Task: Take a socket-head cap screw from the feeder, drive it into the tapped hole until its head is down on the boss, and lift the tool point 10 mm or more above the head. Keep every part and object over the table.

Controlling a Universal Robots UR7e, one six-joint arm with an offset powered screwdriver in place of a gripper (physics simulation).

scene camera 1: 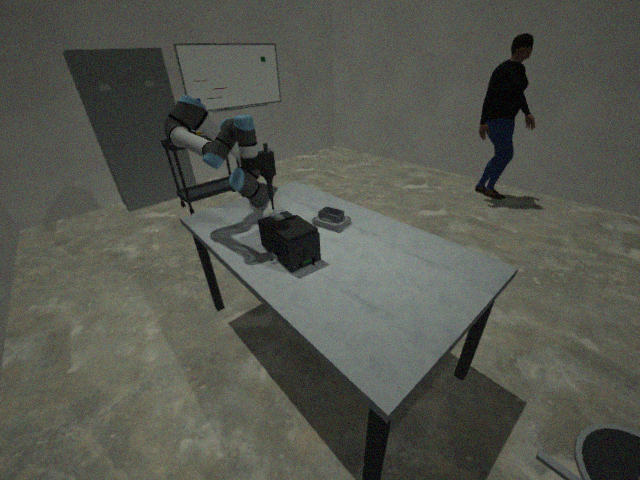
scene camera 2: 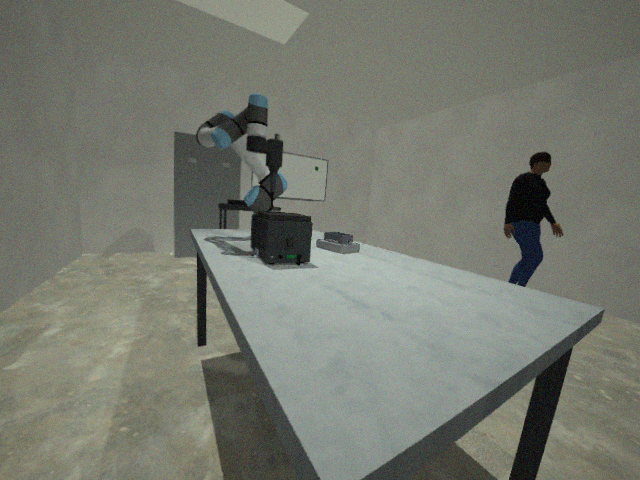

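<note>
The feeder, a black box [scene camera 1: 297, 248] [scene camera 2: 283, 240], stands on the table [scene camera 1: 361, 289] [scene camera 2: 372, 330], with a small green light low on its near face. My screwdriver [scene camera 1: 272, 207] [scene camera 2: 272, 208] points straight down, its thin tip at the rear top of the feeder. In scene camera 2 the feeder's top edge borders the tip, so contact cannot be told. A screw at the tip is too small to make out. Right of the feeder, a dark grey block [scene camera 1: 331, 213] [scene camera 2: 338, 237] sits on a lighter grey base [scene camera 1: 330, 224] [scene camera 2: 337, 246]; the tapped hole and boss cannot be made out.
A person [scene camera 1: 504, 103] [scene camera 2: 527, 217] stands on the floor beyond the table's right side. A dark cart [scene camera 1: 209, 189] stands behind the arm. A grey cabinet [scene camera 1: 121, 129] [scene camera 2: 188, 196] and a whiteboard [scene camera 1: 232, 74] [scene camera 2: 307, 180] are at the back. A round dark object [scene camera 1: 615, 454] is at lower right.
</note>
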